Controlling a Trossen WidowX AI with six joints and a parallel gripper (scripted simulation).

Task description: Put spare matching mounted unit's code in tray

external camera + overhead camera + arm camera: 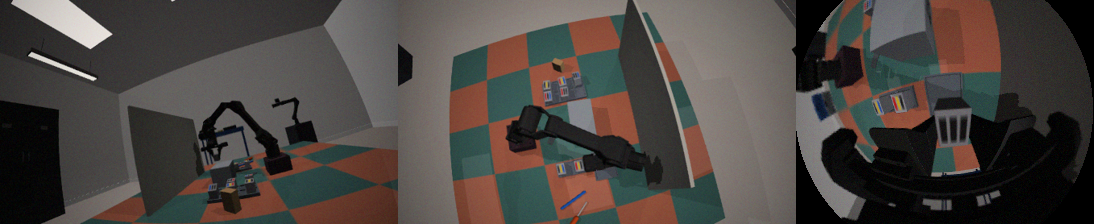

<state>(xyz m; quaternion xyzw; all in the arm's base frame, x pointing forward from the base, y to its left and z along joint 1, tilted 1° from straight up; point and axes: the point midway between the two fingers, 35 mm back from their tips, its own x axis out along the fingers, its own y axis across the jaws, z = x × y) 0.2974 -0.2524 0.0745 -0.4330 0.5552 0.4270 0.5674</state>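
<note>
My gripper tip is 1 cm past the flat grey tray, 1 cm to the right of it and 10 cm above it. Also, from my gripper tip: tall dark panel 22 cm ahead, 15 cm to the left, 12 cm above; wooden block 1 cm behind, 53 cm to the left, 7 cm below; blue pen 20 cm behind, 9 cm to the right, 10 cm below.
</note>
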